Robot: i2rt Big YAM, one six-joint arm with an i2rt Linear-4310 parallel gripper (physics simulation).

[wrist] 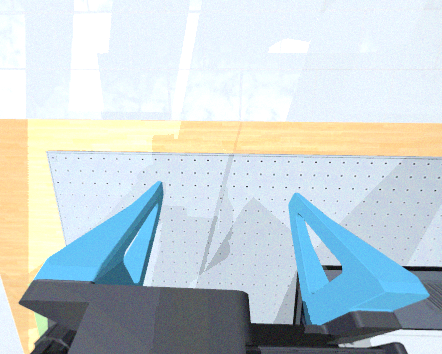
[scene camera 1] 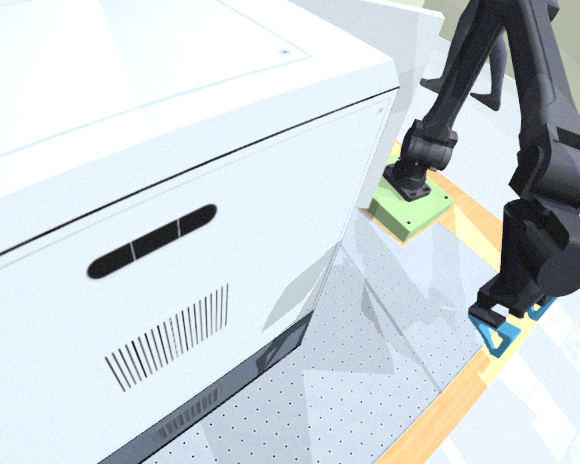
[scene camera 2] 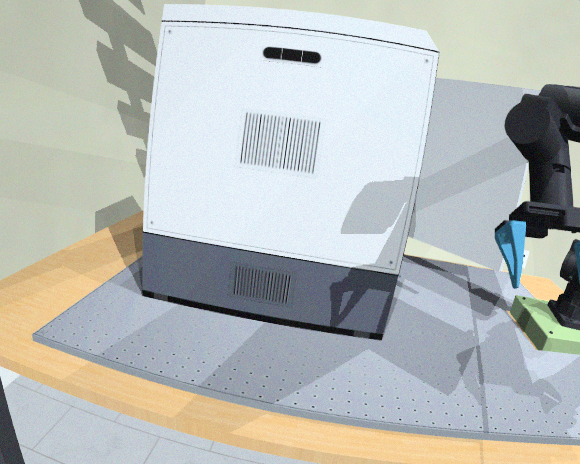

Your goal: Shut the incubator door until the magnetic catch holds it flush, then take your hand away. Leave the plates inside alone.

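Where they show: gripper, fingertip midpoint: [wrist: 228,192] [scene camera 1: 514,337] [scene camera 2: 551,291]; arm's base at its link origin: [wrist: 72,330] [scene camera 1: 404,182] [scene camera 2: 568,317].
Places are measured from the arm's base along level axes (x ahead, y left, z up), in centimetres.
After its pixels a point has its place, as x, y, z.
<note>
The incubator [scene camera 1: 280,210] {58.8, 25.5, 40.0} [scene camera 2: 285,205] {67.6, 27.0, 19.1} is a big white box on a dark grey base, with a slotted, vented side towards the scene cameras. Its door looks to be the flat pale panel [scene camera 1: 380,25] {31.9, 5.5, 45.6} [scene camera 2: 465,120] {37.7, 1.7, 39.7} that stands out at the far side, at a wide angle to the box. The door's catch, the opening and the plates inside are hidden. My gripper [scene camera 1: 515,336] {28.4, 44.6, 19.7} [scene camera 2: 547,282] {28.4, 44.6, 19.7} [wrist: 228,192] {28.4, 44.6, 19.7} is open and empty, its blue fingers pointing down to the right of the incubator, apart from box and door. In the wrist view, the incubator's base [wrist: 417,280] shows at the lower right.
A perforated grey board [scene camera 1: 350,400] {44.7, 36.5, -3.2} [scene camera 2: 240,385] {65.3, 46.9, -3.2} [wrist: 350,172] {51.2, 44.6, -3.2} lies under the incubator on a wooden table [scene camera 1: 425,425] {34.9, 47.2, -4.5} [scene camera 2: 200,425] {67.2, 55.8, -4.6} [wrist: 325,137] {45.6, 50.1, -4.5}. The arm's green mounting block [scene camera 1: 425,215] {2.6, 10.9, -0.3} [scene camera 2: 540,330] {10.8, 9.6, -0.6} is at the board's far right, near the door side.
</note>
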